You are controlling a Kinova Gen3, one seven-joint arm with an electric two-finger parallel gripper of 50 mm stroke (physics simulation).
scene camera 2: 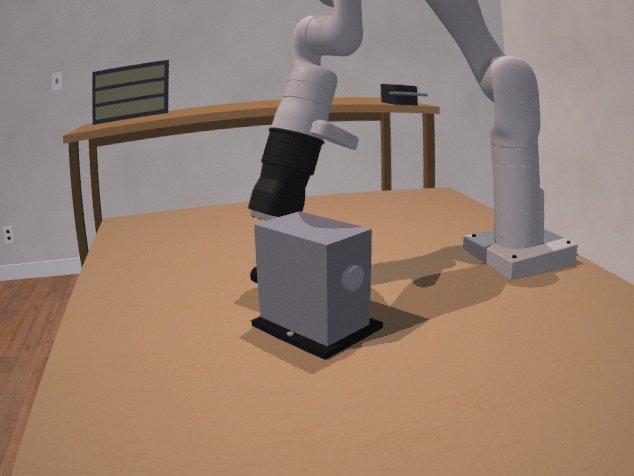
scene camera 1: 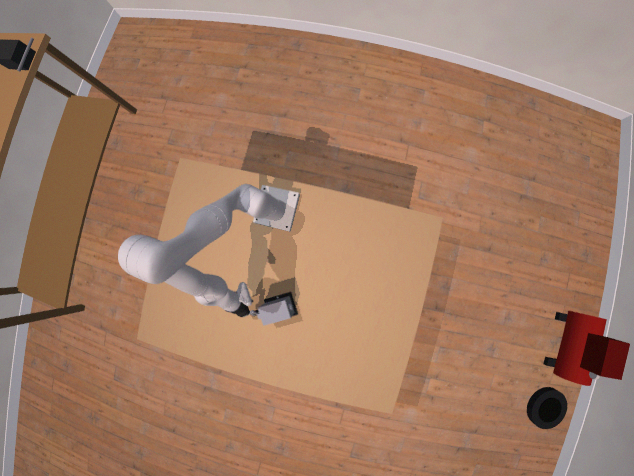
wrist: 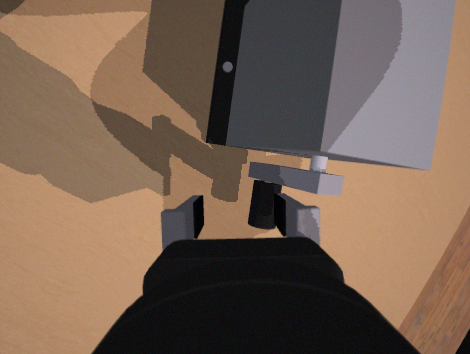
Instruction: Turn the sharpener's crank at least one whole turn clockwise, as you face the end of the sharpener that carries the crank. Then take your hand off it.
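Where they show: gripper, between the fingertips: [scene camera 1: 253, 307] [wrist: 238, 209]; arm's base, origin of its link: [scene camera 2: 517, 240] [scene camera 1: 274, 210].
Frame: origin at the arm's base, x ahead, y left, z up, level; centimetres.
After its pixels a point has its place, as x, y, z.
The sharpener [scene camera 1: 277, 310] {36.1, 19.6, 9.6} [scene camera 2: 294, 281] {40.0, 21.9, 4.3} [wrist: 285, 75] {36.1, 15.0, 5.9} is a grey box upright on a black base on the table. In the wrist view its grey crank arm [wrist: 295, 177] sits on a short light shaft at the near end and slants down to the left. The crank's black handle [wrist: 263, 205] {43.0, 10.5, 1.4} sticks out from the arm's left end toward my gripper; in scene camera 2 a bit of the handle [scene camera 2: 254, 275] {44.8, 10.9, 0.9} shows past the box's left edge. My gripper [wrist: 238, 209] {41.9, 8.9, 1.3} is open with nothing held. The handle appears between the fingers in the wrist view, close to the right finger; whether they touch is unclear.
The table [scene camera 1: 358, 307] {23.7, 49.9, -3.2} [scene camera 2: 204, 399] {50.3, 35.2, -3.2} carries the arm's base plate [scene camera 1: 290, 212] {-1.7, 6.8, 0.3} [scene camera 2: 532, 261] {1.1, 8.9, -0.7}, apart from the sharpener. A side bench [scene camera 2: 230, 110] behind holds a slatted panel [scene camera 2: 130, 92] and a dark box [scene camera 2: 399, 94]. A red machine [scene camera 1: 578, 348] stands on the floor at the right.
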